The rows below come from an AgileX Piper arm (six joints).
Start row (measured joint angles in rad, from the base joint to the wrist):
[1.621, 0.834, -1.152, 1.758, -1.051, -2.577]
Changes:
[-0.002, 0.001, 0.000, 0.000, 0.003, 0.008]
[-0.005, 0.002, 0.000, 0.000, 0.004, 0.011]
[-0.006, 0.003, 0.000, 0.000, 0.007, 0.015]
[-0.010, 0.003, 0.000, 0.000, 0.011, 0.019]
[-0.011, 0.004, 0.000, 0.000, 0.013, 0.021]
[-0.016, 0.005, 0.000, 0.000, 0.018, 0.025]
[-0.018, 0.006, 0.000, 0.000, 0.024, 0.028]
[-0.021, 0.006, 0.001, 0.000, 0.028, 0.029]
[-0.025, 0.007, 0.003, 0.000, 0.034, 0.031]
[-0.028, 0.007, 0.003, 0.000, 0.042, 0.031]
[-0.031, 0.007, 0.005, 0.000, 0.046, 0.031]
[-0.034, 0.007, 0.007, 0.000, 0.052, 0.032]
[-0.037, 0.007, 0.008, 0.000, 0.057, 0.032]
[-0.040, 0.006, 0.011, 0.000, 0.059, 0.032]
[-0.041, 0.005, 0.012, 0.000, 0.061, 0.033]
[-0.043, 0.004, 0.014, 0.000, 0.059, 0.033]
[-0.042, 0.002, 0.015, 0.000, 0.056, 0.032]
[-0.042, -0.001, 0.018, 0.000, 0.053, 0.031]
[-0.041, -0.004, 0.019, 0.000, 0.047, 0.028]
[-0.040, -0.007, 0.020, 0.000, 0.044, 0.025]
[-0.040, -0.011, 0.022, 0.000, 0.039, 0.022]
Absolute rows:
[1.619, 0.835, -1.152, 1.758, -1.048, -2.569]
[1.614, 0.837, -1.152, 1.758, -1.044, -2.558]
[1.608, 0.840, -1.152, 1.758, -1.037, -2.543]
[1.598, 0.843, -1.152, 1.758, -1.026, -2.524]
[1.587, 0.847, -1.152, 1.758, -1.013, -2.503]
[1.571, 0.852, -1.152, 1.758, -0.995, -2.478]
[1.553, 0.858, -1.152, 1.758, -0.971, -2.450]
[1.532, 0.864, -1.151, 1.758, -0.943, -2.421]
[1.507, 0.871, -1.148, 1.758, -0.909, -2.390]
[1.479, 0.878, -1.145, 1.758, -0.867, -2.359]
[1.448, 0.885, -1.140, 1.758, -0.821, -2.328]
[1.414, 0.892, -1.133, 1.758, -0.769, -2.296]
[1.377, 0.899, -1.125, 1.758, -0.712, -2.264]
[1.337, 0.905, -1.114, 1.758, -0.653, -2.232]
[1.296, 0.910, -1.102, 1.758, -0.592, -2.199]
[1.253, 0.914, -1.088, 1.758, -0.533, -2.166]
[1.211, 0.916, -1.073, 1.758, -0.477, -2.134]
[1.169, 0.915, -1.055, 1.758, -0.424, -2.103]
[1.128, 0.911, -1.036, 1.758, -0.377, -2.075]
[1.088, 0.904, -1.016, 1.758, -0.333, -2.050]
[1.048, 0.893, -0.994, 1.758, -0.294, -2.028]

